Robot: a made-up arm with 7 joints. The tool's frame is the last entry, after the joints. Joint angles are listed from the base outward. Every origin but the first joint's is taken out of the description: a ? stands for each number. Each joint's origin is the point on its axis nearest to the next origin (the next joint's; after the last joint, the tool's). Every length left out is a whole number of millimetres.
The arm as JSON. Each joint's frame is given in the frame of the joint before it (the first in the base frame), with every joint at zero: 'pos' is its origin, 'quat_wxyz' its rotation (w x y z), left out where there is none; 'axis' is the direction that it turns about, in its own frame. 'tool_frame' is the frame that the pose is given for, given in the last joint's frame.
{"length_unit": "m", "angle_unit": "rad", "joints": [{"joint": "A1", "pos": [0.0, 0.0, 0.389], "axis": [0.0, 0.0, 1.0]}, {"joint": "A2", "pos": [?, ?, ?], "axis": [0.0, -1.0, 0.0]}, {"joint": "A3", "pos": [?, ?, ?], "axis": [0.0, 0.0, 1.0]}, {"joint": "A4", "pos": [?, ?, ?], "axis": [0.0, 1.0, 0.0]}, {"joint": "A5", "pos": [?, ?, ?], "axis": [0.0, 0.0, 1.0]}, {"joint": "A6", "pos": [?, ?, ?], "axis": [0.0, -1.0, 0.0]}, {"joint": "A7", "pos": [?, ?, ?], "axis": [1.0, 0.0, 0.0]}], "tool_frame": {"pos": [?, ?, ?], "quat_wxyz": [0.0, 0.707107, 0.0, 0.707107]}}
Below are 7 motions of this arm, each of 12 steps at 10 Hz.
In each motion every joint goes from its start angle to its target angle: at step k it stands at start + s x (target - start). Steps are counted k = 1, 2, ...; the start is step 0. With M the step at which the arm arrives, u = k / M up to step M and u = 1 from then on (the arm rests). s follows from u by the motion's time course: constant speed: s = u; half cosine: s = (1 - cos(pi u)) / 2; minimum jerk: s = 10 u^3 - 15 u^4 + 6 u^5.
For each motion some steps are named. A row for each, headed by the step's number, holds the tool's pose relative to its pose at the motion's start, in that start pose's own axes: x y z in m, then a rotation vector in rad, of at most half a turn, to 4 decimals.
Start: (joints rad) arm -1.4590 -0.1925 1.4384 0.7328 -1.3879 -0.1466 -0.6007
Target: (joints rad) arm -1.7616 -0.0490 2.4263 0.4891 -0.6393 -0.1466 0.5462
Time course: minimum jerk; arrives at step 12
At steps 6, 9, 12:
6: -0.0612 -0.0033 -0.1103 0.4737 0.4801 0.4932
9: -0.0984 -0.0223 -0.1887 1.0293 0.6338 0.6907
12: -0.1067 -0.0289 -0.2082 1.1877 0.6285 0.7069

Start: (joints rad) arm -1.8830 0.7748 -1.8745 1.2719 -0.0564 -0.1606 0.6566
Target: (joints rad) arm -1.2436 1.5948 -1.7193 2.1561 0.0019 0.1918 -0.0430
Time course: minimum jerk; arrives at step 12
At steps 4, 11, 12:
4: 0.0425 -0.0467 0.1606 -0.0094 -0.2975 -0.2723
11: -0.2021 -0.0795 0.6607 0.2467 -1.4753 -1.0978
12: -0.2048 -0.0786 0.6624 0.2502 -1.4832 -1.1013

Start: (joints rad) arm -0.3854 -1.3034 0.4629 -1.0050 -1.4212 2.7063 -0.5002
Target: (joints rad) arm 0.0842 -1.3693 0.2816 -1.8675 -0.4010 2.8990 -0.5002
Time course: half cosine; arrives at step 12
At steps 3, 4, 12:
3: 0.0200 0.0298 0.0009 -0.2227 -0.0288 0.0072
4: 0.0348 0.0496 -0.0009 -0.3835 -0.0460 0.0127
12: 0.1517 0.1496 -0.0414 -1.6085 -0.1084 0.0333

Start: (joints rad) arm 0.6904 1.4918 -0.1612 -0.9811 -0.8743 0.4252 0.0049
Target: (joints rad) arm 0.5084 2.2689 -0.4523 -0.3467 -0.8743 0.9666 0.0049
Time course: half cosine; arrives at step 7
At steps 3, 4, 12:
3: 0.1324 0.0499 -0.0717 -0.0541 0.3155 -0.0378
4: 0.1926 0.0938 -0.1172 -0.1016 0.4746 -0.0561
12: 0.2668 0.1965 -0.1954 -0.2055 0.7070 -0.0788

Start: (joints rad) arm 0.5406 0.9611 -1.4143 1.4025 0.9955 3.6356 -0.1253
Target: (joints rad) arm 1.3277 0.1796 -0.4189 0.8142 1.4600 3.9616 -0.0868
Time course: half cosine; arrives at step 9
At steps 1, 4, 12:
1: 0.0055 -0.0073 -0.0244 -0.0076 -0.0336 0.0183
4: 0.1795 -0.0677 -0.2926 -0.1840 -0.5313 0.1149
12: 0.6202 -0.1169 -0.3435 -0.4909 -1.3800 -0.3114

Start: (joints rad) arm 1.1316 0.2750 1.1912 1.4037 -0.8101 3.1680 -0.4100
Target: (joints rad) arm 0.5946 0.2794 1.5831 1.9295 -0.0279 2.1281 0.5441
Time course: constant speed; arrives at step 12
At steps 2, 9, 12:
2: -0.0082 -0.0275 -0.0165 -0.0222 -0.2909 0.2255
9: -0.0328 -0.1150 -0.1125 -0.4321 -1.3225 0.9717
12: -0.0281 -0.1492 -0.1732 -0.8025 -1.7427 1.2026

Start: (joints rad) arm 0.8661 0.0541 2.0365 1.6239 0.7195 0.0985 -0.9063
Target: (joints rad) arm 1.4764 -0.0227 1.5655 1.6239 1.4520 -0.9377 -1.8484
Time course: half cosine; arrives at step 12
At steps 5, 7, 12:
5: -0.0006 -0.0315 0.0456 0.4996 0.0621 -0.4182
7: 0.0027 -0.0629 0.0696 0.8415 0.1998 -0.7444
12: 0.0087 -0.1145 0.0859 1.2998 0.5356 -1.2215

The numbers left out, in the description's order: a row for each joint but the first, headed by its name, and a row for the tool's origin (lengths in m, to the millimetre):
A2: 0.0 -0.056 0.0
A3: 0.0 0.0 0.443
A4: 0.028 0.056 0.0
A5: -0.012 0.0 0.338
A6: 0.0 -0.087 0.0
A7: 0.011 0.0 0.08
tool: 0.0 0.0 0.0

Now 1 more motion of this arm.
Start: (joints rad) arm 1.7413 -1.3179 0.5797 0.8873 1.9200 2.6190 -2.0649
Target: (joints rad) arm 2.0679 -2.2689 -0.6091 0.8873 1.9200 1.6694 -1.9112
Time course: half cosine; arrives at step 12
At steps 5, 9, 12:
5: -0.1626 0.0091 0.2499 -0.1073 -0.0013 -0.2898
9: -0.3543 0.1590 0.4468 -0.1253 -0.0500 -0.8401
12: -0.3867 0.2171 0.4800 -0.1052 -0.0937 -1.0303

